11 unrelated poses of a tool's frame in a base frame.
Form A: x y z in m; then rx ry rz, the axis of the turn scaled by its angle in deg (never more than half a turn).
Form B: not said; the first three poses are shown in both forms.
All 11 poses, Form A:
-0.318, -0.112, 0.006, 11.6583, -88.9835, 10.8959
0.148, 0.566, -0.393, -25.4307, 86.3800, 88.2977
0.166, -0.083, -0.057, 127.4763, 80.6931, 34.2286
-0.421, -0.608, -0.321, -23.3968, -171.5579, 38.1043
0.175, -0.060, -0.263, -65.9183, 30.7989, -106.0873
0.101, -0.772, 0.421, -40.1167, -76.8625, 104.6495
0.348, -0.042, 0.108, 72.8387, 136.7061, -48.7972
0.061, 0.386, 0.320, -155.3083, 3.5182, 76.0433
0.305, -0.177, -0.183, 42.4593, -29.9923, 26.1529
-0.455, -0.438, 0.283, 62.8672, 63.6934, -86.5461
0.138, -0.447, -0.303, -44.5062, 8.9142, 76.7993
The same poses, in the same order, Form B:
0.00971, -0.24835, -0.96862, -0.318; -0.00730, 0.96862, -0.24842, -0.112; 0.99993, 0.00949, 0.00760, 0.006; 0, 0, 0, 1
-0.52476, -0.78513, 0.32893, 0.148; 0.34609, 0.15625, 0.92510, 0.566; -0.77772, 0.59930, 0.18973, -0.393; 0, 0, 0, 1
0.38875, 0.72384, 0.57002, 0.166; 0.91293, -0.38607, -0.13235, -0.083; 0.12426, 0.57184, -0.81090, -0.057; 0, 0, 0, 1
-0.96407, 0.24510, -0.10246, -0.421; 0.26543, 0.87285, -0.40948, -0.608; -0.01093, -0.42197, -0.90655, -0.321; 0, 0, 0, 1
-0.19789, 0.44485, 0.87347, 0.175; -0.84344, -0.53131, 0.07951, -0.060; 0.49946, -0.72098, 0.48035, -0.263; 0, 0, 0, 1
-0.56841, -0.24904, -0.78415, 0.101; 0.82274, -0.16852, -0.54286, -0.772; 0.00305, -0.95372, 0.30068, 0.421; 0, 0, 0, 1
-0.56032, 0.82823, -0.00875, 0.348; 0.64657, 0.43077, -0.62959, -0.042; -0.51768, -0.35843, -0.77688, 0.108; 0, 0, 0, 1
0.61404, -0.09027, -0.78410, 0.061; 0.01748, -0.99164, 0.12785, 0.386; -0.78908, -0.09221, -0.60733, 0.320; 0, 0, 0, 1
0.77885, -0.55978, -0.28292, 0.305; 0.20408, 0.65270, -0.72961, -0.177; 0.59308, 0.51052, 0.62260, -0.183; 0, 0, 0, 1
-0.16694, 0.97760, -0.12821, -0.455; -0.16827, -0.15637, -0.97326, -0.438; -0.97150, -0.14090, 0.19060, 0.283; 0, 0, 0, 1
0.25925, -0.90997, -0.32365, 0.138; 0.81164, 0.02364, 0.58368, -0.447; -0.52348, -0.41401, 0.74469, -0.303; 0, 0, 0, 1

